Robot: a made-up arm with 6 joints.
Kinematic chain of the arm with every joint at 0, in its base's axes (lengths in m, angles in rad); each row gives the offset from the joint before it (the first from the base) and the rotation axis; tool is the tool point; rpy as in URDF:
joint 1: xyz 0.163 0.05 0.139 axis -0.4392 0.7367 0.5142
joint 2: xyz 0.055 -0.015 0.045 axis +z
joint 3: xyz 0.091 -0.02 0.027 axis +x
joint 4: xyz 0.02 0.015 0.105 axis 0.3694 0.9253 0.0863
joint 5: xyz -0.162 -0.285 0 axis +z
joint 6: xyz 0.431 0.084 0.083 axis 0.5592 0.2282 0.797
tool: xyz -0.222 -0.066 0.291 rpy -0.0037 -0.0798 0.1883
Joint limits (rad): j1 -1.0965..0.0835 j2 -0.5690..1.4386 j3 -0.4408..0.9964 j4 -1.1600..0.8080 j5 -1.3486..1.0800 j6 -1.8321..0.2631
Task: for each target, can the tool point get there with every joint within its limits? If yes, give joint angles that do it. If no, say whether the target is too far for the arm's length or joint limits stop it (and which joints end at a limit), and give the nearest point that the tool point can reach.
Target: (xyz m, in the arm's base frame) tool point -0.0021 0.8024 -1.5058
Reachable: no: too far | nearest point 0.3099 0.4300 -0.3995 | short by 1.208 m
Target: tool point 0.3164 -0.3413 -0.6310
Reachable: no: joint limits stop it (at a limit: joint 1, joint 2, joint 3, joint 4, joint 6) | nearest point 0.1671 -0.3449 -0.4534 | short by 0.232 m
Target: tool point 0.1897 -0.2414 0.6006
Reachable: yes | joints -0.9717 0.6075 0.6332 0.0554 -0.2454 -1.1882
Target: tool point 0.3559 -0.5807 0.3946
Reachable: yes | joints -0.9843 0.5831 0.5335 0.5163 -0.5568 -0.0082
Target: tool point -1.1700 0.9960 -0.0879
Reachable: no: too far | nearest point -0.4334 0.2423 0.0839 | short by 1.068 m
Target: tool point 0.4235 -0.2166 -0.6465
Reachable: no: joint limits stop it (at a limit: joint 1, joint 3, joint 4, joint 5, joint 6) | nearest point 0.5090 -0.2684 -0.3851 | short by 0.280 m
